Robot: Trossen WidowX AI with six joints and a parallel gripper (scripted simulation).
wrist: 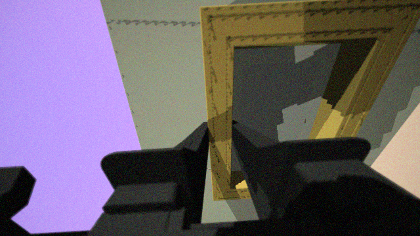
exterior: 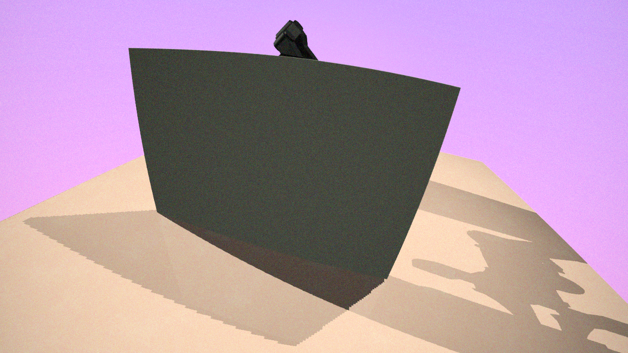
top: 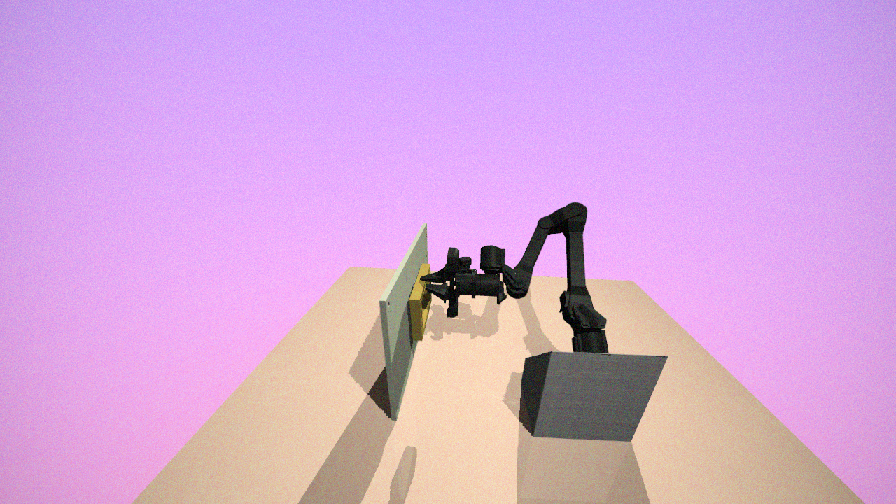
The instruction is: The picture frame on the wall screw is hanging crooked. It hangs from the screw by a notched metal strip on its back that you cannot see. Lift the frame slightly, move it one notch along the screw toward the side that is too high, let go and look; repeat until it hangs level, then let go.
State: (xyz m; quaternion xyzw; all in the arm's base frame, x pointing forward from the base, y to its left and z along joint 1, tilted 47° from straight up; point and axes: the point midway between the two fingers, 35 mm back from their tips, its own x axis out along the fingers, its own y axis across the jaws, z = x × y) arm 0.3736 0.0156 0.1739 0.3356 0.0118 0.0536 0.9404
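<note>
The yellow picture frame is 6 cm below my gripper tip and 1 cm ahead of it. From my gripper tip the other things lie so: wall panel 7 cm below, 2 cm ahead.
</note>
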